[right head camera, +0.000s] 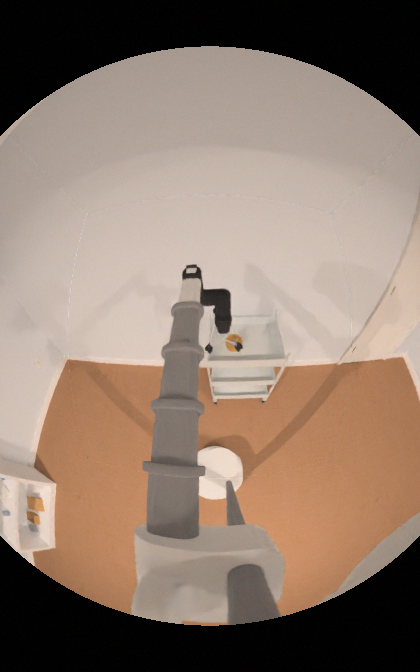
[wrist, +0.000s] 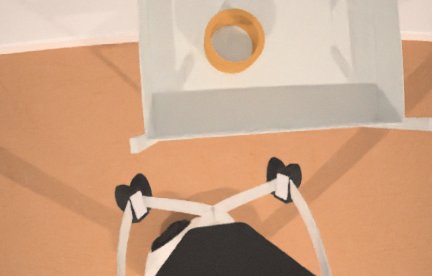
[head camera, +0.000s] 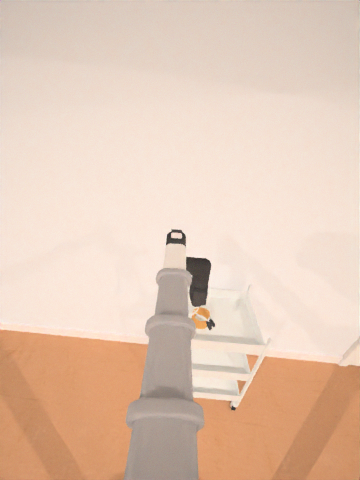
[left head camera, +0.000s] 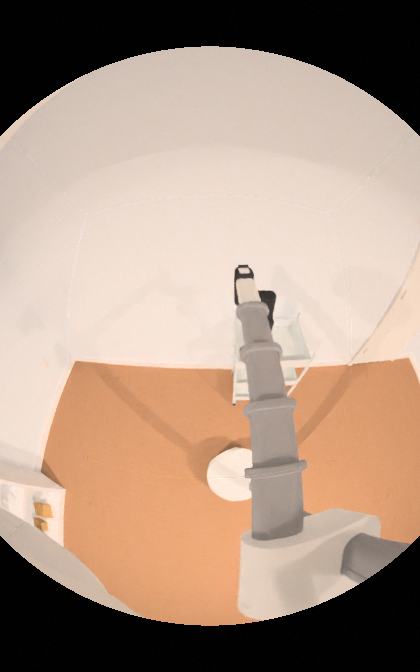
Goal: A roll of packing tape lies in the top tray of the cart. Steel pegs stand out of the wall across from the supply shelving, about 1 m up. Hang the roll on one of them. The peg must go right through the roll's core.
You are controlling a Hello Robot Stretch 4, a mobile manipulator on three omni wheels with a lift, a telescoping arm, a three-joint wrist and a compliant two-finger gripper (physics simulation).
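Frame: origin at the robot's base, x down, y ahead, z right, level; metres.
Seen in the pictures: gripper, fingertip midpoint: (wrist: 208,180).
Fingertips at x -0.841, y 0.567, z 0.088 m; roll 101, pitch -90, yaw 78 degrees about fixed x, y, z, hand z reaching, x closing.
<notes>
Offsets run from my fingertips to a thing's top centre. "spot": to the spot under its first point.
The orange tape roll @[dy +0.180, dx +0.156, dz +0.066 m] (head camera: 201,325) (right head camera: 233,337) (wrist: 258,42) lies flat in the top tray of the white cart @[spot: dy +0.024, dx +0.164, dz +0.189 m] (head camera: 230,346) (right head camera: 245,361) (wrist: 265,107), left of the tray's middle in the wrist view. The arm hides it in the left head view. My gripper (right head camera: 224,347) (wrist: 208,180) is open and empty, above the level of the tray. In the wrist view its fingertips stand apart below the tray's near edge in the picture, with the roll farther up. In the head view one black fingertip overlaps the roll. The wall pegs do not show in any view.
The telescoping arm (head camera: 167,370) (left head camera: 275,440) (right head camera: 175,440) reaches out toward the far wall behind the cart. A round white object (left head camera: 227,475) (right head camera: 222,467) is on the floor below the arm. White shelving (left head camera: 55,487) (right head camera: 50,515) with orange boxes stands at the left.
</notes>
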